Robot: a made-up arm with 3 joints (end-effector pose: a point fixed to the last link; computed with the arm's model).
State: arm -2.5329 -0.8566 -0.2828
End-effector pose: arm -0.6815 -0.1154 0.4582 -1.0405 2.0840 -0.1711
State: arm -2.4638 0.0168 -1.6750
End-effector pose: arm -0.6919 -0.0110 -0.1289 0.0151 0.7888 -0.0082
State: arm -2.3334 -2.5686 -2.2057
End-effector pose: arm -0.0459 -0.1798 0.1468 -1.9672 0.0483 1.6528
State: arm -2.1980 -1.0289 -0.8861
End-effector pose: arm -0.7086 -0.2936 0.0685 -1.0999 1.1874 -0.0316
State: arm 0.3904 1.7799 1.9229
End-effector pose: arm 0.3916 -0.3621 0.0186 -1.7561 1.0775 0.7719
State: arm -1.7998 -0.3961 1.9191
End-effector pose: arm -0.1770 0.1229 0.1962 -0.0315 -2.5212 0.5269
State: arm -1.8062 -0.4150 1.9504
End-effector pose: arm -0.1663 0.1276 0.1884 -0.0395 -2.4804 0.5465
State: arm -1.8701 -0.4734 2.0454
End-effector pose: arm -0.1319 0.1399 0.1678 -0.0527 -2.3132 0.6002
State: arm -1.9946 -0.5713 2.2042
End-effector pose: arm -0.0872 0.1523 0.1220 -0.0718 -2.0179 0.6825
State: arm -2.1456 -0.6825 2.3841
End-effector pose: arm -0.0630 0.1519 0.0585 -0.0922 -1.6773 0.7694
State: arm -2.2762 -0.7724 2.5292
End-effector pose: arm -0.0661 0.1398 0.0070 -0.1065 -1.3980 0.8373
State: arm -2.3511 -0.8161 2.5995
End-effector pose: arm -0.0754 0.1301 -0.0149 -0.1086 -1.2533 0.8699
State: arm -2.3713 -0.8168 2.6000
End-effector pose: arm -0.0772 0.1300 -0.0136 -0.0999 -1.2338 0.8697
